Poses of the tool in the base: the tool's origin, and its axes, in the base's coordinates. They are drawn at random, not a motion.
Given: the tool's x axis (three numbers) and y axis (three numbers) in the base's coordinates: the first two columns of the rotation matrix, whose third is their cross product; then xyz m.
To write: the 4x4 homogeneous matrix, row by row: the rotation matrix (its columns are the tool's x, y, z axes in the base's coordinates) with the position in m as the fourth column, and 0 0 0 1 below. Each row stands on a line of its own. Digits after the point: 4 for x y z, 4 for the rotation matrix.
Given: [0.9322 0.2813 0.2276 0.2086 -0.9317 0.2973 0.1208 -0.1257 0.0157]
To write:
0.9322 0.2086 0.2957 0.1208
0.2813 -0.9317 -0.2297 -0.1257
0.2276 0.2973 -0.9272 0.0157
0 0 0 1

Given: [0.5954 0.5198 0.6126 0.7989 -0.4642 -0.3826 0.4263 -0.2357 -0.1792]
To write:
0.5954 0.7989 0.0855 0.4263
0.5198 -0.4642 0.7172 -0.2357
0.6126 -0.3826 -0.6917 -0.1792
0 0 0 1

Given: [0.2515 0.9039 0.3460 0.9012 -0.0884 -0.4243 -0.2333 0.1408 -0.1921]
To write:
0.2515 0.9012 -0.3529 -0.2333
0.9039 -0.0884 0.4185 0.1408
0.3460 -0.4243 -0.8368 -0.1921
0 0 0 1

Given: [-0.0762 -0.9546 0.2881 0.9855 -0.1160 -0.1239 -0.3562 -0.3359 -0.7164]
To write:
-0.0762 0.9855 0.1517 -0.3562
-0.9546 -0.1160 0.2745 -0.3359
0.2881 -0.1239 0.9496 -0.7164
0 0 0 1

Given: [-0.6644 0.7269 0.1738 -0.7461 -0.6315 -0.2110 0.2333 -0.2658 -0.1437]
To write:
-0.6644 -0.7461 -0.0436 0.2333
0.7269 -0.6315 -0.2699 -0.2658
0.1738 -0.2110 0.9619 -0.1437
0 0 0 1

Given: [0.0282 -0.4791 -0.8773 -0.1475 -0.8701 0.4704 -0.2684 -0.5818 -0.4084]
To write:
0.0282 -0.1475 -0.9887 -0.2684
-0.4791 -0.8701 0.1161 -0.5818
-0.8773 0.4704 -0.0952 -0.4084
0 0 0 1

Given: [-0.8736 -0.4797 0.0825 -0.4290 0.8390 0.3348 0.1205 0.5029 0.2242]
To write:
-0.8736 -0.4290 -0.2298 0.1205
-0.4797 0.8390 0.2571 0.5029
0.0825 0.3348 -0.9387 0.2242
0 0 0 1

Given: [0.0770 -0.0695 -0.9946 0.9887 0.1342 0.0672 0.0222 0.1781 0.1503]
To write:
0.0770 0.9887 0.1288 0.0222
-0.0695 0.1342 -0.9885 0.1781
-0.9946 0.0672 0.0790 0.1503
0 0 0 1

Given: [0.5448 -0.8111 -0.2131 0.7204 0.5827 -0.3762 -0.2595 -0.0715 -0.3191]
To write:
0.5448 0.7204 0.4293 -0.2595
-0.8111 0.5827 0.0514 -0.0715
-0.2131 -0.3762 0.9018 -0.3191
0 0 0 1

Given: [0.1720 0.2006 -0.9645 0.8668 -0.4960 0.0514 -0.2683 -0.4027 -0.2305]
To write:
0.1720 0.8668 -0.4681 -0.2683
0.2006 -0.4960 -0.8449 -0.4027
-0.9645 0.0514 -0.2592 -0.2305
0 0 0 1

